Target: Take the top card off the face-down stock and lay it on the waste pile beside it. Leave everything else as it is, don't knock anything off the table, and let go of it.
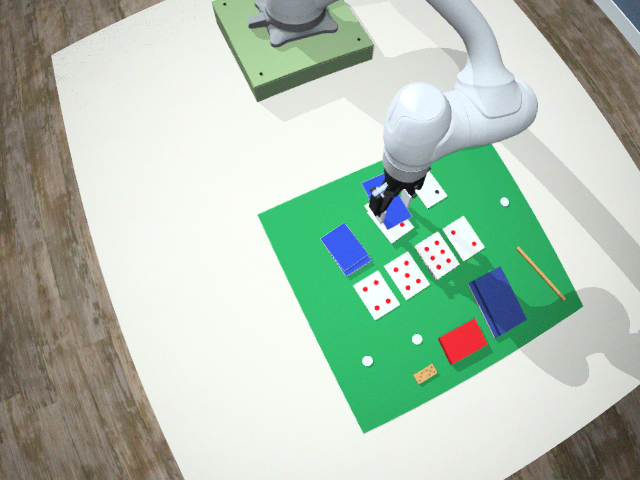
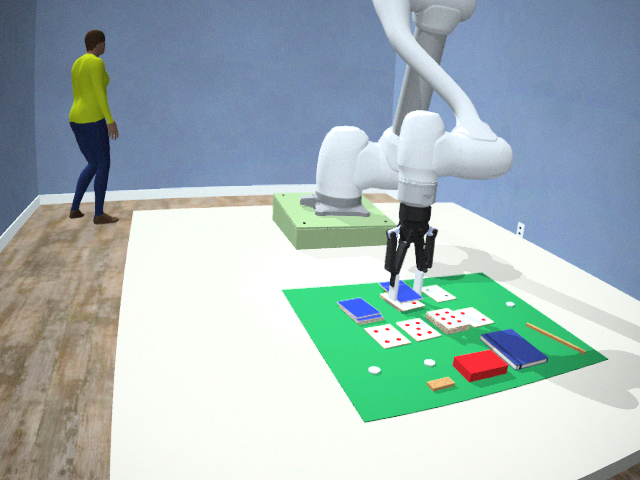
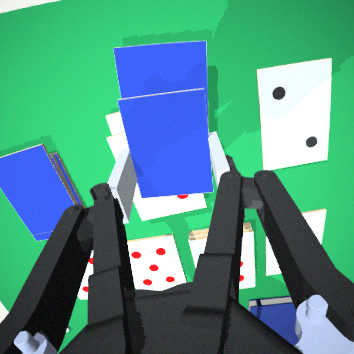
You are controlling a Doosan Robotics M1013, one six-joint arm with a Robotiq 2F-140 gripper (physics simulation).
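Places are measured from the arm's base along level axes (x right, y up, z back), in millimetres.
Pixels of known places: gripper, fingertip midpoint: (image 1: 391,211) (image 2: 404,297) (image 3: 170,154); arm's base at its link origin: (image 1: 295,15) (image 2: 337,207).
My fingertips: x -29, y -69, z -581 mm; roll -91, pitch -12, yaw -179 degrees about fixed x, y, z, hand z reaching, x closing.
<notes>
Ahead of a thing's pixels: the offset from my fingertips to its top centre.
My gripper (image 1: 394,208) (image 2: 405,295) (image 3: 170,154) is shut on a blue face-down card @(dx +1, dy +11, dz +9 mm) (image 1: 397,213) (image 2: 408,292) (image 3: 165,142), with one finger along each long side. A second blue card @(dx +4, dy +8, dz +43 mm) (image 1: 373,186) (image 3: 160,70) sticks out from under its far end. Both are over the face-up waste pile @(dx +10, dy +2, dz -18 mm) (image 1: 395,234) (image 3: 170,205), whose white cards with red dots show partly below them. Whether the blue cards touch the pile, I cannot tell. The face-down stock @(dx +128, dy +1, dz -41 mm) (image 1: 343,245) (image 2: 359,308) (image 3: 35,190) lies beside the pile, its blue cards slightly staggered.
Face-up cards @(dx +100, dy -8, dz -164 mm) (image 1: 375,297) @(dx +21, dy -8, dz -147 mm) (image 1: 406,273) @(dx -58, dy +4, dz -131 mm) (image 1: 436,255) lie in a row. A black-dotted card @(dx -104, dy -8, dz +31 mm) (image 1: 429,193) (image 3: 295,115) lies right of the gripper. A navy book @(dx -152, dy +1, dz -281 mm) (image 1: 498,302), red box @(dx -39, dy +9, dz -331 mm) (image 1: 462,341), domino @(dx +63, dy -3, dz -364 mm) (image 1: 425,374), stick @(dx -288, dy -4, dz -263 mm) (image 1: 540,272) and white discs @(dx +53, dy -7, dz -286 mm) (image 1: 417,338) @(dx +168, dy -7, dz -291 mm) (image 1: 367,360) stand on the mat.
</notes>
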